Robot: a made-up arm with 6 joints.
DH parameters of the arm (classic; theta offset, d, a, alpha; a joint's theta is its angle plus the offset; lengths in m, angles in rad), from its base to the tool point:
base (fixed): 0 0 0 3.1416
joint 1: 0 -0.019 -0.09 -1.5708
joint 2: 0 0.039 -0.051 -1.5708
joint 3: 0 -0.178 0.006 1.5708
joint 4: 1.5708 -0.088 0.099 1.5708
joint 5: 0 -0.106 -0.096 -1.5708
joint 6: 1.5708 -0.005 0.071 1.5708
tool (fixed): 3.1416 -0.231 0 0
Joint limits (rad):
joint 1: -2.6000..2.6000
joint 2: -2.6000..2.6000
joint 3: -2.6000..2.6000
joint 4: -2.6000..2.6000
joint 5: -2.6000..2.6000
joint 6: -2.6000..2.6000
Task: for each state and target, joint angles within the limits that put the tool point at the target. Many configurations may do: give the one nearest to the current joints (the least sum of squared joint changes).
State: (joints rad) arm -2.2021 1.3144 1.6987 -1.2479 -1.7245 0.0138
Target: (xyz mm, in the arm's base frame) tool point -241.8 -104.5 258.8
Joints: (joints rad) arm -2.1311 1.7882 1.2707 -1.9705 -2.3375 0.1658
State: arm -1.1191 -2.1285 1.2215 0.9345 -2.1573 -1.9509
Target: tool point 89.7 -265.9 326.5
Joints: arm -0.7969 -2.1046 1.4622 0.1680 -2.2270 -2.2788
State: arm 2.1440 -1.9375 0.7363 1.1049 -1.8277 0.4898
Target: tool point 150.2 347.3 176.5
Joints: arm 2.6000 -2.5468 0.7449 1.1477 -1.2584 0.4160
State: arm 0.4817 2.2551 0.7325 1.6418 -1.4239 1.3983
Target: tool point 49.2 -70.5 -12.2
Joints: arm 0.2340 2.5613 0.4750 1.7273 -1.3309 2.0031
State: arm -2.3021 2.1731 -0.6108 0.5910 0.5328 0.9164
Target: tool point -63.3 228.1 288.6
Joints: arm -1.9713 1.9877 -0.9401 0.6592 0.1377 0.4377
